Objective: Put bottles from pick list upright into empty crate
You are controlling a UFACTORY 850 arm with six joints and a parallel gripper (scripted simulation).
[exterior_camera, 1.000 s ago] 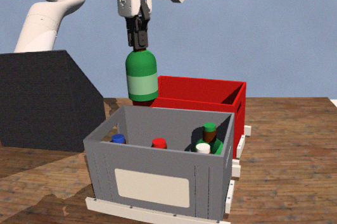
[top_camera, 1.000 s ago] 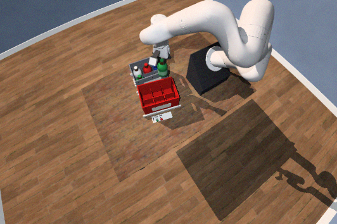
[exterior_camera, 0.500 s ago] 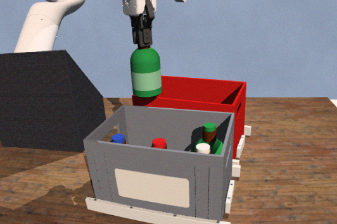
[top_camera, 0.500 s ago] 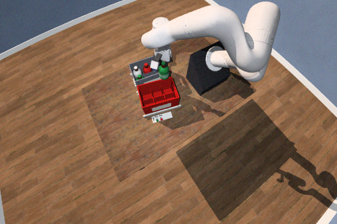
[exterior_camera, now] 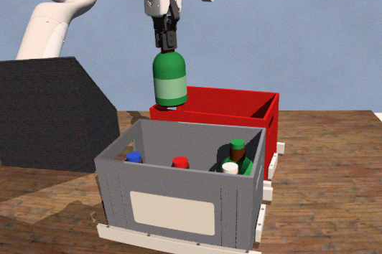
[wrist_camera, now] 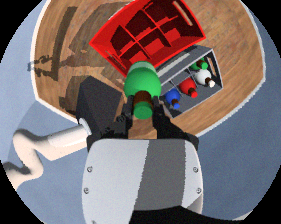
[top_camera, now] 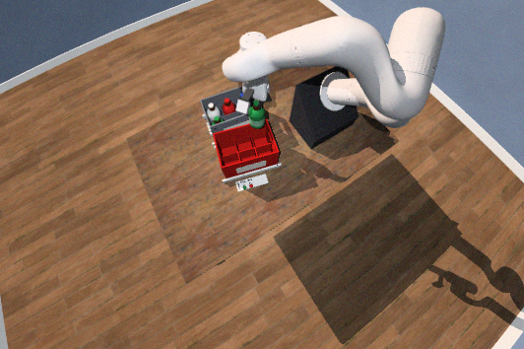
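My gripper is now 110 mm short of the red crate, 40 mm to the right of it and 250 mm above it. The rest, counted from my hand: grey crate: 40 mm ahead, 180 mm to the right, 250 mm below; then blue-capped bottle: 60 mm behind, 200 mm to the right, 250 mm below; then green-capped bottle: 130 mm ahead, 160 mm to the right, 250 mm below.
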